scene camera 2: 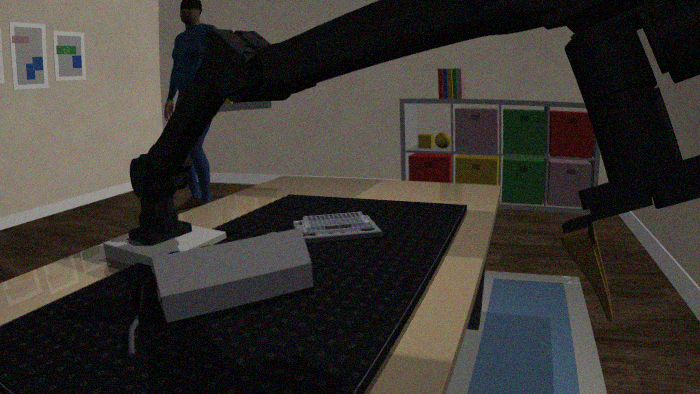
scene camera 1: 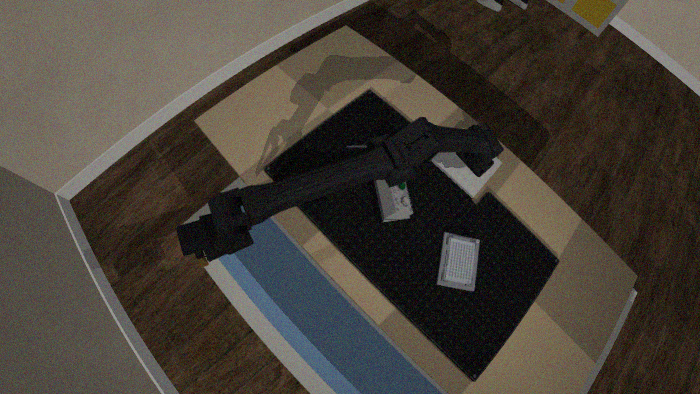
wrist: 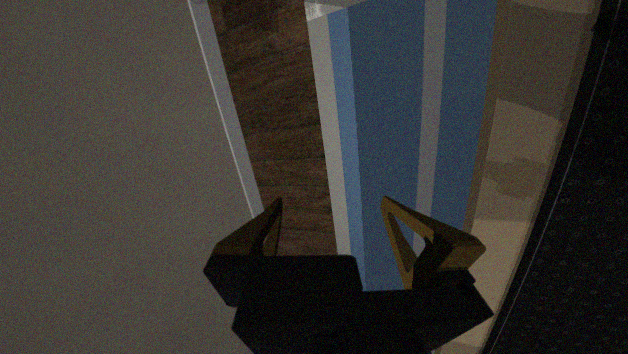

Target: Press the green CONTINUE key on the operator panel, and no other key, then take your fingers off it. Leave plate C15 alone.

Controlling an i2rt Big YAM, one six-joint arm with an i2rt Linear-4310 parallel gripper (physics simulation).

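Places are measured from the arm's base along level axes (x ahead, y left, z up), in centimetres.
Where they show: gripper, fingertip midpoint: (scene camera 2: pixel 674 306) (wrist: pixel 332 201); arm's base, origin of the base link: (scene camera 2: pixel 160 234) (scene camera 1: pixel 474 158).
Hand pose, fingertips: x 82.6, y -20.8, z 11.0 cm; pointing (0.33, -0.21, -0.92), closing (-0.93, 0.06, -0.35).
Observation:
Each offset is from my fingertips to the top centre of the thing. "spot": to the spot under its first point. Level surfaces: height alone.
The operator panel {dx -51.4, dy +10.3, dz -4.1 cm} (scene camera 1: pixel 387 205) (scene camera 2: pixel 235 272) is a light grey box with a sloped top on the black mat {dz -12.5 cm} (scene camera 1: pixel 350 235) (scene camera 2: pixel 350 300). Its green key {dx -52.1, dy +13.6, dz -5.1 cm} (scene camera 1: pixel 402 186) shows in scene camera 1, right beside the arm's dark outline, with a round grey knob {dx -49.7, dy +17.9, dz -5.1 cm} (scene camera 1: pixel 404 201) near it. The arm hides the panel's far end there; scene camera 2 shows its keyless back. Plate C15 {dx -52.4, dy +42.1, dz -9.9 cm} (scene camera 1: pixel 461 261) (scene camera 2: pixel 340 225), a pale well plate, lies flat on the mat, apart from the panel. My gripper (scene camera 2: pixel 602 295) (wrist: pixel 332 201) is open and empty, out past the table's edge and far from the panel.
The arm stands on a white base (scene camera 1: pixel 475 187) (scene camera 2: pixel 207 238) at the table's edge and reaches over the mat. A grey cable {spot: dx -53.1, dy -7.1, dz -11.9 cm} (scene camera 2: pixel 132 336) lies beside the panel. A blue rug (scene camera 1: pixel 320 295) (scene camera 2: pixel 520 345) (wrist: pixel 390 125) lies on the floor. A person (scene camera 2: pixel 187 55) stands behind the arm.

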